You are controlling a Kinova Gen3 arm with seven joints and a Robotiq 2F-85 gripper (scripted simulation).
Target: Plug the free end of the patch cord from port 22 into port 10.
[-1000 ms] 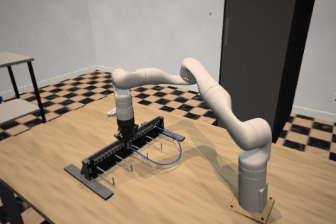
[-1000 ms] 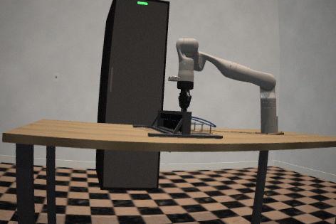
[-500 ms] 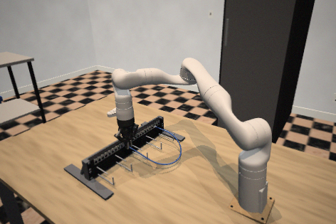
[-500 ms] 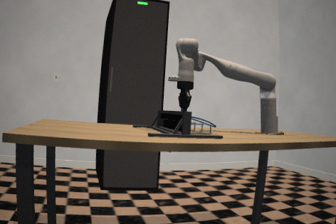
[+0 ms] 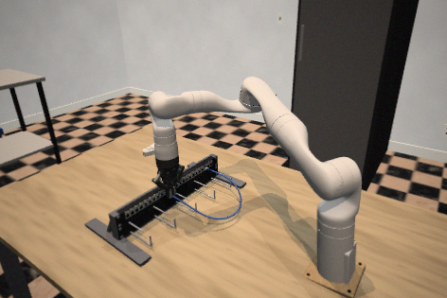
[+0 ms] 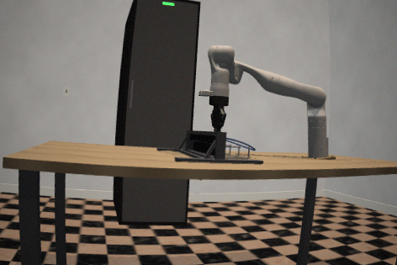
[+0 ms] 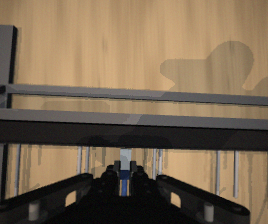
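My gripper is now 10 mm short of the plug and 10 mm above it.
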